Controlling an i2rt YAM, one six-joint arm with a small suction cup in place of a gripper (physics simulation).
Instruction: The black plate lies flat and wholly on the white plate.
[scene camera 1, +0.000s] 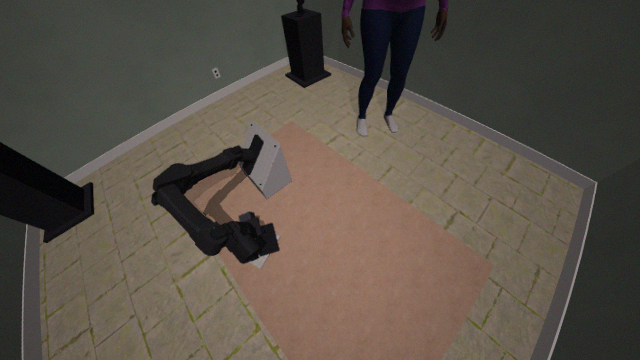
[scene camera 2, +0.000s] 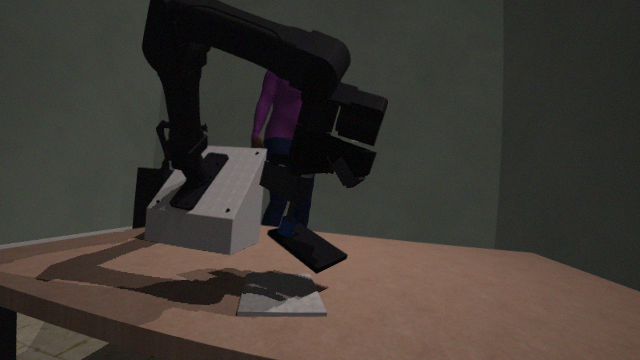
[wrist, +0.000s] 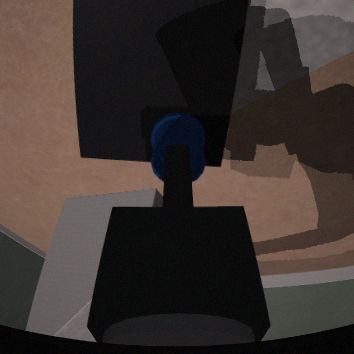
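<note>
With my suction cup (scene camera 2: 286, 228) (wrist: 177, 127) I am carrying a black plate. This plate (scene camera 2: 316, 253) (wrist: 129, 70) touches nothing else.
</note>
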